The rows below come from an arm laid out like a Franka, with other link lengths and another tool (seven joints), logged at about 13 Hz.
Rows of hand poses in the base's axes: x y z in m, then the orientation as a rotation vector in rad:
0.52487, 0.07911, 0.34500, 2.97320, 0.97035, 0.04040
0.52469, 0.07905, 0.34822, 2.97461, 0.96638, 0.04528
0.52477, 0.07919, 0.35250, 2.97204, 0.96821, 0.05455
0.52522, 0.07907, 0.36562, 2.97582, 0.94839, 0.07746
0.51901, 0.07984, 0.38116, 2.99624, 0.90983, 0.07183
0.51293, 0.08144, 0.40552, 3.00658, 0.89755, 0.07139
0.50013, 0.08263, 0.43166, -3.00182, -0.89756, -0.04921
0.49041, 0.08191, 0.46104, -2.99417, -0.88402, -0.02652
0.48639, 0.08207, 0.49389, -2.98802, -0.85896, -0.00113
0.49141, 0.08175, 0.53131, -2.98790, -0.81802, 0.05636
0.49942, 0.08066, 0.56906, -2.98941, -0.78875, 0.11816
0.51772, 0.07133, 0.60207, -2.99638, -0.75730, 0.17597
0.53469, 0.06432, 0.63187, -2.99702, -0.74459, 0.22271
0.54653, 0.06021, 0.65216, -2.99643, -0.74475, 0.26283
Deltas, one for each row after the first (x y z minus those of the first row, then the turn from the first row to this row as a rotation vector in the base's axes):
-0.00018, -0.00006, 0.00322, 0.00118, -0.00292, -0.00267
-0.00010, 0.00008, 0.00750, 0.00135, -0.00910, -0.00103
0.00035, -0.00004, 0.02062, 0.00420, -0.02372, -0.01376
-0.00586, 0.00073, 0.03616, 0.01095, -0.01781, -0.04111
-0.01194, 0.00233, 0.06052, 0.01701, -0.01551, -0.05043
-0.02474, 0.00352, 0.08666, 0.02323, 0.00135, -0.04951
-0.03446, 0.00280, 0.11604, 0.02976, 0.01859, -0.05637
-0.03848, 0.00296, 0.14889, 0.03731, 0.03806, -0.07066
-0.03346, 0.00264, 0.18631, 0.03631, 0.07658, -0.09615
-0.02545, 0.00155, 0.22406, 0.02835, 0.11596, -0.11485
-0.00715, -0.00778, 0.25707, 0.01551, 0.15094, -0.13587
0.00982, -0.01479, 0.28687, 0.00572, 0.17952, -0.14408
0.02166, -0.01890, 0.30716, -0.00479, 0.20331, -0.14401

